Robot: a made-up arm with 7 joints.
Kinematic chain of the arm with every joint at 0, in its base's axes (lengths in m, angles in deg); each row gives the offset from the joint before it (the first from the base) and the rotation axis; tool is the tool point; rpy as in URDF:
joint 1: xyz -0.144 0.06 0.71 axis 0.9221 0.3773 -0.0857
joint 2: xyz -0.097 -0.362 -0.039 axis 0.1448 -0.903 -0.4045
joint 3: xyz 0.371 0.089 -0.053 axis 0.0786 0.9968 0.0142
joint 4: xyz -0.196 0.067 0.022 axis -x
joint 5: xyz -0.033 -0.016 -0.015 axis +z
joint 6: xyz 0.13 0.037 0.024 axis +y
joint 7: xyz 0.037 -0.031 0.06 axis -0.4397 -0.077 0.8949
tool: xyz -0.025 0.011 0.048 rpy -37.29 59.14 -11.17
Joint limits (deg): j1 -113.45..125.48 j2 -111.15..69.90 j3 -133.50..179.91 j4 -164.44..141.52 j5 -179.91..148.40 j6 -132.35..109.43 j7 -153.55..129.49
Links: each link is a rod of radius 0.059 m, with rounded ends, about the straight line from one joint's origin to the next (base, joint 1, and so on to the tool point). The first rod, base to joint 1, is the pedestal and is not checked.
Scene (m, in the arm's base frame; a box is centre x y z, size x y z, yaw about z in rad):
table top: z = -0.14
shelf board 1: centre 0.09 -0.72 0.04 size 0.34 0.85 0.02 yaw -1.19
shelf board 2: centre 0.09 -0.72 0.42 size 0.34 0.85 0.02 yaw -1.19
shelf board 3: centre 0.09 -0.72 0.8 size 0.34 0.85 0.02 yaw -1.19
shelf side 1: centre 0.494 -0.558 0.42 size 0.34 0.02 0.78 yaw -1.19
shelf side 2: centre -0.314 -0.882 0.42 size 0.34 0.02 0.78 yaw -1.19
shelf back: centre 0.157 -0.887 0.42 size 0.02 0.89 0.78 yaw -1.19
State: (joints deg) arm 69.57 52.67 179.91 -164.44 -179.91 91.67 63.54
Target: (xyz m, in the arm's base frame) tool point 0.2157 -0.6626 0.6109
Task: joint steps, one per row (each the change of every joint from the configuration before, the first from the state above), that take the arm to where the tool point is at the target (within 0.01 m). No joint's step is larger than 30 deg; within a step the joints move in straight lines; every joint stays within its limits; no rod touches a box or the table.
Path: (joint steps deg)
1: 14.61 -13.87 -24.71 5.33 13.42 -6.01 -0.19
2: 14.61 -13.87 -24.70 5.33 13.42 -6.02 -0.18
3: -27.37 -18.45 -2.25 0.61 1.01 -3.12 0.55
4: -27.36 -18.45 -2.25 0.61 1.02 -3.12 0.55
5: -27.36 -18.45 -2.26 0.60 1.02 -3.12 0.56
6: -27.36 -18.45 -2.25 0.61 1.01 -3.12 0.55
7: -27.36 -18.44 -2.25 0.61 1.02 -3.12 0.56
8: -27.36 -18.45 -2.25 0.61 1.02 -3.12 0.55
9: -27.37 -18.45 -2.26 0.61 1.01 -3.12 0.55
10: 4.46 8.79 21.73 -3.79 -11.32 5.61 0.44
11: 4.46 8.80 21.72 -3.78 -11.31 5.61 0.43
12: 4.45 8.79 21.73 -3.79 -11.32 5.61 0.44

